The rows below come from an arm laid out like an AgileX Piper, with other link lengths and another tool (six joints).
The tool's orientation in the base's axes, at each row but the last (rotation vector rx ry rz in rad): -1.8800, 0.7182, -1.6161; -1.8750, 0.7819, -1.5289; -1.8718, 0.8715, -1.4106; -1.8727, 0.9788, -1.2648; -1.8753, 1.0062, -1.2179; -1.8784, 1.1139, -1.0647; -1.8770, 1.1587, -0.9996; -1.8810, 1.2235, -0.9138; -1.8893, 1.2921, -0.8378; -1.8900, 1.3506, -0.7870; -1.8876, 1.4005, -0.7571; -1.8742, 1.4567, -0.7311; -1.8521, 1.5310, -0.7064
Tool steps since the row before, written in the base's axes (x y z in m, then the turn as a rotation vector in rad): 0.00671, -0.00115, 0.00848, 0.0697, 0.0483, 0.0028; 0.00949, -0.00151, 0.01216, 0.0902, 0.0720, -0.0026; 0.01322, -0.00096, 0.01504, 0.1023, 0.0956, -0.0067; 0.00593, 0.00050, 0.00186, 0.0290, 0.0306, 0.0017; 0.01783, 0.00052, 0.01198, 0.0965, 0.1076, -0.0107; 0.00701, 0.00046, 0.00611, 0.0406, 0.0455, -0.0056; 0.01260, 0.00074, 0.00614, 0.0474, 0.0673, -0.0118; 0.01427, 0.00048, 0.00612, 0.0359, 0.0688, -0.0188; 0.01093, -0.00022, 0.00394, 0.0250, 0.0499, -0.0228; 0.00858, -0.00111, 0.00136, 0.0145, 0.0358, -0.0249; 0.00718, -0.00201, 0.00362, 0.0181, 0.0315, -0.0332; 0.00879, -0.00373, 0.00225, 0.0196, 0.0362, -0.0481; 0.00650, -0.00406, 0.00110, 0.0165, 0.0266, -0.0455
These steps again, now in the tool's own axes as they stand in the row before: 0.00759, -0.00548, 0.00553, -0.0230, -0.0389, 0.0718; 0.01046, -0.00889, 0.00720, -0.0408, -0.0518, 0.0947; 0.01183, -0.01325, 0.00929, -0.0596, -0.0639, 0.1096; 0.00188, -0.00309, 0.00508, -0.0183, -0.0229, 0.0304; 0.00920, -0.01468, 0.01271, -0.0727, -0.0650, 0.1072; 0.00344, -0.00778, 0.00378, -0.0311, -0.0265, 0.0456; 0.00461, -0.01028, 0.00837, -0.0507, -0.0314, 0.0580; 0.00499, -0.01158, 0.00907, -0.0569, -0.0209, 0.0520; 0.00395, -0.00867, 0.00666, -0.0427, -0.0071, 0.0420; 0.00359, -0.00553, 0.00576, -0.0323, 0.0036, 0.0324; 0.00403, -0.00660, 0.00298, -0.0278, 0.0090, 0.0396; 0.00573, -0.00647, 0.00465, -0.0326, 0.0187, 0.0509; 0.00519, -0.00451, 0.00356, -0.0237, 0.0200, 0.0457
